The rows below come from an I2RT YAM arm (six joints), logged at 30 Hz.
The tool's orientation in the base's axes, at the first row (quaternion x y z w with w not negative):
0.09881, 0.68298, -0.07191, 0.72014
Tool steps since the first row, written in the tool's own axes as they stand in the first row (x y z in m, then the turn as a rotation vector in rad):
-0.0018, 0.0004, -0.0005, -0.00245, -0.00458, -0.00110
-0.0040, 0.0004, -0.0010, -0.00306, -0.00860, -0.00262
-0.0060, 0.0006, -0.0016, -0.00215, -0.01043, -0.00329
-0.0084, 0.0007, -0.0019, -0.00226, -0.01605, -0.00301
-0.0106, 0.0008, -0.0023, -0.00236, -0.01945, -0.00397
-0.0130, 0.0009, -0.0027, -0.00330, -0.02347, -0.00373
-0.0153, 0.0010, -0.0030, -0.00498, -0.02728, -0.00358
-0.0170, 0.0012, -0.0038, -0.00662, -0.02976, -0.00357
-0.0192, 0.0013, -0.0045, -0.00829, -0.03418, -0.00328
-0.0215, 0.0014, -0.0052, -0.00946, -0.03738, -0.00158
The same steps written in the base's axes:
-0.0005, 0.0005, 0.0018, -0.00230, -0.00426, 0.00219
-0.0011, 0.0005, 0.0040, -0.00477, -0.00781, 0.00255
-0.0017, 0.0008, 0.0059, -0.00580, -0.00939, 0.00153
-0.0022, 0.0009, 0.0083, -0.00687, -0.01492, 0.00140
-0.0026, 0.0010, 0.0105, -0.00862, -0.01799, 0.00131
-0.0031, 0.0011, 0.0129, -0.00940, -0.02198, 0.00208
-0.0035, 0.0012, 0.0152, -0.01026, -0.02576, 0.00360
-0.0044, 0.0015, 0.0168, -0.01094, -0.02822, 0.00512
-0.0051, 0.0017, 0.0190, -0.01180, -0.03263, 0.00661
-0.0059, 0.0019, 0.0213, -0.01099, -0.03618, 0.00772

